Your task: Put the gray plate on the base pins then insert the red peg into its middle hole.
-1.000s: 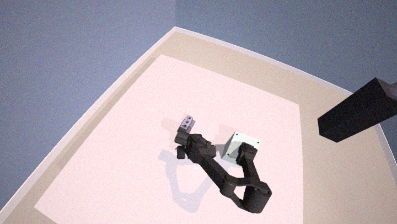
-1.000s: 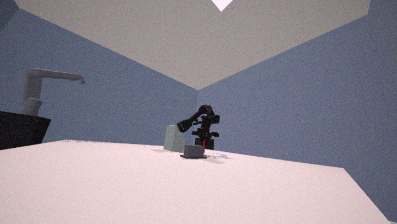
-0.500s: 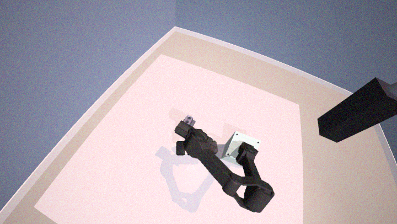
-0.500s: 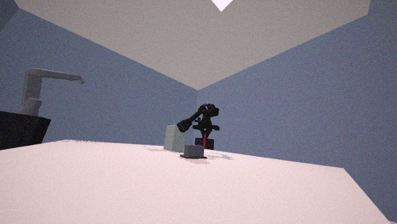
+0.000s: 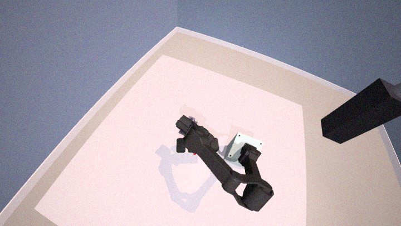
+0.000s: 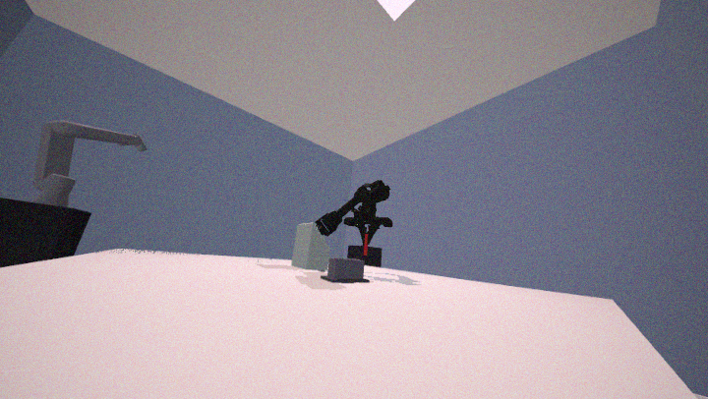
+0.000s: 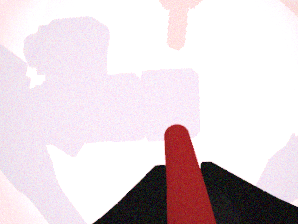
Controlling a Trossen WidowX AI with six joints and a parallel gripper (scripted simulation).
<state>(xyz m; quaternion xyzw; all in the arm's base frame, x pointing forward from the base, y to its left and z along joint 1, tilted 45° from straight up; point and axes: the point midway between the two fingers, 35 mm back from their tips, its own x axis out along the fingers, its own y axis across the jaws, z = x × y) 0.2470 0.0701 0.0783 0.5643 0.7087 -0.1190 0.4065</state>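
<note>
My gripper tip is 11 cm short of the gray plate, 16 cm to the left of it and 7 cm above it. Also, from my gripper tip: base 10 cm ahead, 16 cm to the right, 11 cm below; then red peg right at my gripper tip.
</note>
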